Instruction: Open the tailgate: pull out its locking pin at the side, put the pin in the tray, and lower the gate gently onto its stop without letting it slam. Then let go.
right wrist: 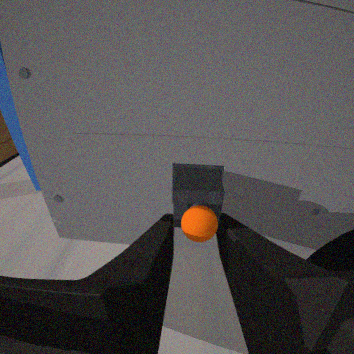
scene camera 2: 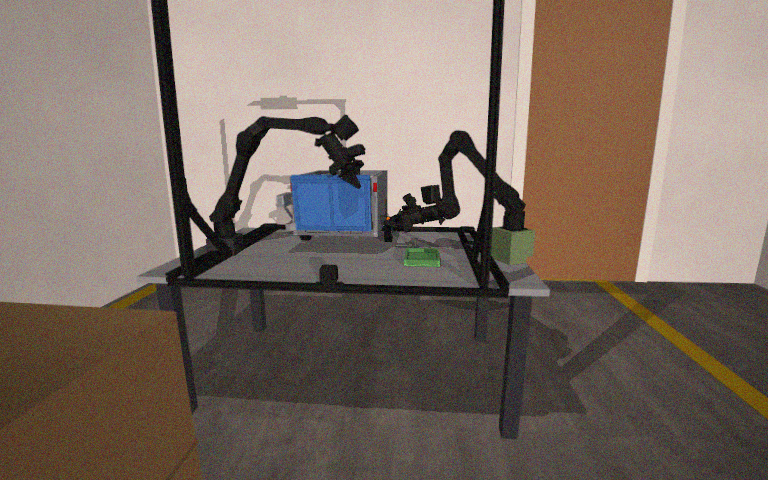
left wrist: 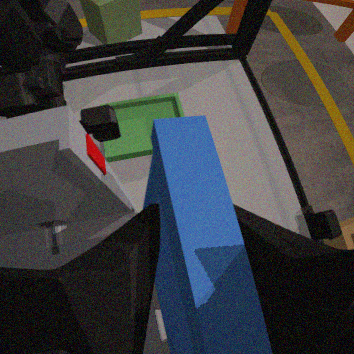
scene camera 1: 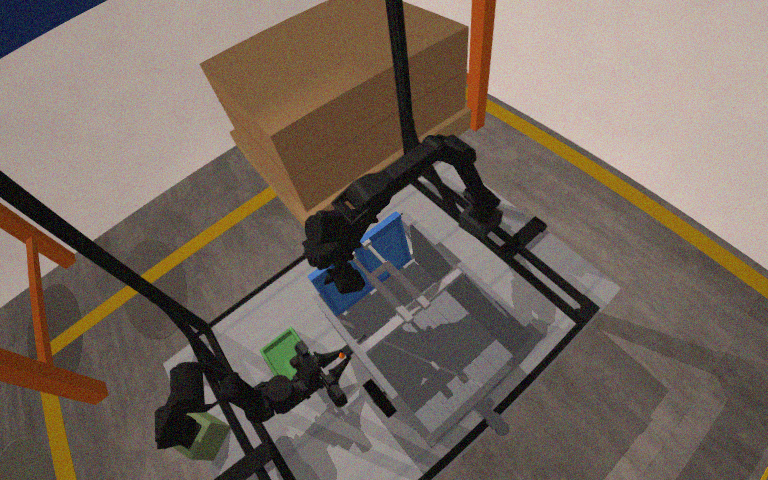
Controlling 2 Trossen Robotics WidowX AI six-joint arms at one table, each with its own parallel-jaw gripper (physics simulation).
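Seen in the pictures: left gripper, between the fingertips: (scene camera 2: 361,187) (scene camera 1: 322,279); right gripper, between the fingertips: (right wrist: 194,221) (scene camera 2: 383,222) (scene camera 1: 347,353); left arm's base, origin of its link: (scene camera 2: 224,236) (scene camera 1: 481,213); right arm's base, origin of its link: (scene camera 2: 513,228) (scene camera 1: 186,431).
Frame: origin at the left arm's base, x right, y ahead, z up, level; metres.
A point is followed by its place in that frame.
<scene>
The blue tailgate (scene camera 1: 390,243) @(x 0.060, y 0.328, z 0.156 m) (scene camera 2: 317,203) @(x 0.076, y 0.363, z 0.129 m) (left wrist: 195,190) @(x 0.096, y 0.517, z 0.225 m) stands upright or nearly so at the end of the grey truck bed (right wrist: 150,100) @(x -0.007, y 0.575, z 0.099 m). My left gripper (scene camera 1: 348,284) (scene camera 2: 357,183) @(x 0.099, y 0.516, z 0.185 m) (left wrist: 187,210) @(x 0.099, y 0.516, z 0.185 m) is shut on its top edge, with the blue panel between the fingers. My right gripper (scene camera 1: 346,353) @(x -0.028, y 0.590, z 0.043 m) (scene camera 2: 390,220) @(x -0.028, y 0.590, z 0.043 m) (right wrist: 194,221) @(x -0.028, y 0.590, z 0.043 m) is low beside the bed, shut on the locking pin, whose orange ball head (scene camera 1: 341,355) @(x -0.028, y 0.606, z 0.063 m) (scene camera 2: 388,218) @(x -0.021, y 0.607, z 0.058 m) (right wrist: 199,223) @(x -0.026, y 0.611, z 0.061 m) shows at the fingertips, in front of a dark block (right wrist: 198,187) @(x -0.027, y 0.596, z 0.067 m). The pin's shaft is hidden. The green tray (scene camera 1: 280,350) @(x 0.157, y 0.723, z -0.055 m) (scene camera 2: 421,263) @(x 0.192, y 0.709, z -0.052 m) (left wrist: 132,127) @(x 0.091, y 0.722, z -0.055 m) holds no pin.
Black frame bars (scene camera 1: 266,288) (scene camera 2: 339,287) run along the table's edges, with uprights at its sides. A green block (scene camera 1: 210,438) @(x 0.075, y 1.001, z 0.009 m) (scene camera 2: 513,245) @(x 0.179, y 1.011, z 0.004 m) (left wrist: 112,20) @(x 0.113, y 0.973, z 0.002 m) stands by the right arm's base. Large brown boxes (scene camera 1: 362,118) stand on the floor beyond the table in scene camera 1.
</scene>
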